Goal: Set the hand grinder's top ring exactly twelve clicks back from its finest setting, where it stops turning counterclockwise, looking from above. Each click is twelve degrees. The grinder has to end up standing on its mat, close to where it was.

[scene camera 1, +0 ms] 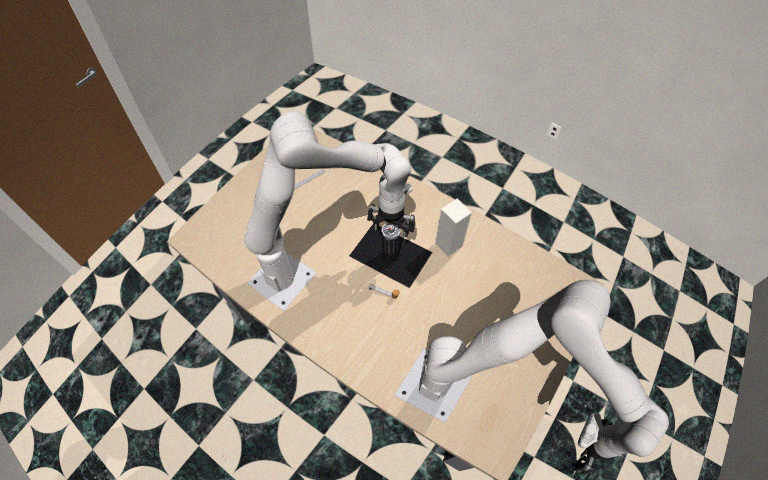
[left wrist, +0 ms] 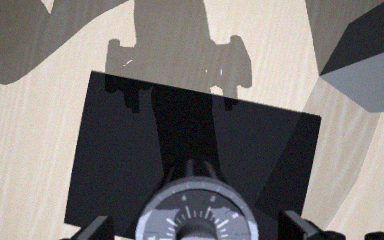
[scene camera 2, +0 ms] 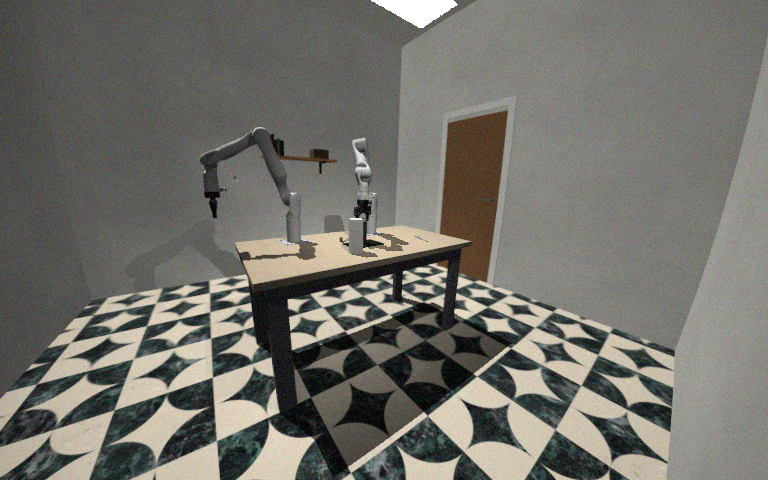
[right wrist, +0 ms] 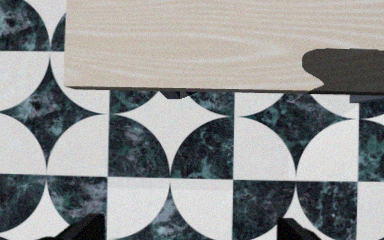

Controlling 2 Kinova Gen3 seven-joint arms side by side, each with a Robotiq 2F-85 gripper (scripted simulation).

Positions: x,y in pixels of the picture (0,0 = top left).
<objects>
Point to a black mat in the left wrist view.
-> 131,130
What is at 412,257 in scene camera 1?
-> A black mat.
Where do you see a tall pale box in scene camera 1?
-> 454,219
</objects>
